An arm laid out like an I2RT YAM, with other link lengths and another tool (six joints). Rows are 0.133 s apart.
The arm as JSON. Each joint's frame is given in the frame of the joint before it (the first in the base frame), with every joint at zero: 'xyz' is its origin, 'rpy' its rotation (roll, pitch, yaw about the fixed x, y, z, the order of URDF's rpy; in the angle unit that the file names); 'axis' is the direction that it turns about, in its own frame. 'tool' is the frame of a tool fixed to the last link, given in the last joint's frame.
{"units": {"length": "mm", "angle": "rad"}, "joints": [
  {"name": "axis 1", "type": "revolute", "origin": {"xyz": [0.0, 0.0, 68.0], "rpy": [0.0, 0.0, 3.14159]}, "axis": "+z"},
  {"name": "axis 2", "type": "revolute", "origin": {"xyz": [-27.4, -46.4, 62.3], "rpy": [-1.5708, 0.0, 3.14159]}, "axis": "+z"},
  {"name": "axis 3", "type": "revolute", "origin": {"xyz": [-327.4, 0.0, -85.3], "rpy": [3.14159, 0.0, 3.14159]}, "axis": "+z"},
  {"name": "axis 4", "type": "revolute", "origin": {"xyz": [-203.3, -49.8, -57.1], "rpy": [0.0, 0.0, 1.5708]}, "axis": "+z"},
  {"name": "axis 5", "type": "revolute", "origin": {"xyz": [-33.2, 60.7, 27.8], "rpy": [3.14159, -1.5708, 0.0]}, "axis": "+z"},
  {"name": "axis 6", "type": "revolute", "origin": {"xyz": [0.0, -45.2, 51.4], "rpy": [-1.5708, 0.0, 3.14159]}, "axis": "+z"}
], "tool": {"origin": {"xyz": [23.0, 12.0, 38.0], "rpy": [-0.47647, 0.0, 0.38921]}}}
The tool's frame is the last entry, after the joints.
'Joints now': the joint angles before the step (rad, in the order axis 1, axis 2, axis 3, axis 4, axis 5, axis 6). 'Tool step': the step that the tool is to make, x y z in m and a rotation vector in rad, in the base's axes. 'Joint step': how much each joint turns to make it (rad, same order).
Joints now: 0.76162 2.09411 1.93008 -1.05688 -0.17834 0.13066
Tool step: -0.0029 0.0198 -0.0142 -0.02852 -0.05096 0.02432
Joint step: 0.04625 0.03482 0.00040 0.05046 0.06031 0.00085
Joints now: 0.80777 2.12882 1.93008 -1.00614 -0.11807 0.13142
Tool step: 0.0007 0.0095 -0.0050 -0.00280 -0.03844 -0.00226
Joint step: 0.01956 0.01367 -0.00030 0.03916 0.03590 0.00925
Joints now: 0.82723 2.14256 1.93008 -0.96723 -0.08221 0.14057
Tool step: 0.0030 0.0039 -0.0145 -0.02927 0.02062 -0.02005
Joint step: 0.00384 0.03259 0.00050 -0.00186 0.01298 0.02062
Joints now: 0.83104 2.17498 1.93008 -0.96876 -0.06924 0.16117
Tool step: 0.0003 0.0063 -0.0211 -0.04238 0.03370 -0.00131
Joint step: 0.00997 0.04640 -0.00010 -0.00690 0.00688 0.00959
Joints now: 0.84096 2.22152 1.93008 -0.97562 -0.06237 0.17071
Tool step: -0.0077 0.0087 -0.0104 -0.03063 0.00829 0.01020
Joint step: 0.02778 0.02191 0.00015 -0.00610 0.01830 0.01291
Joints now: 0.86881 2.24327 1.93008 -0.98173 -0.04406 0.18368
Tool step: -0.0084 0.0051 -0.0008 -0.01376 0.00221 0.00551
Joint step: 0.02290 0.00049 0.00001 -0.01097 0.01145 0.01488
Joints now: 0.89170 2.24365 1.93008 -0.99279 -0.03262 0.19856
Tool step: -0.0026 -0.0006 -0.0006 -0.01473 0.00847 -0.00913
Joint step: 0.00499 -0.00016 -0.00011 -0.01645 0.00611 0.01300
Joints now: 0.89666 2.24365 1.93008 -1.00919 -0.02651 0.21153
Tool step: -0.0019 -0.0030 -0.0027 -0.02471 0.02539 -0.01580
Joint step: -0.00039 0.00422 0.00024 -0.03074 -0.00076 0.01601
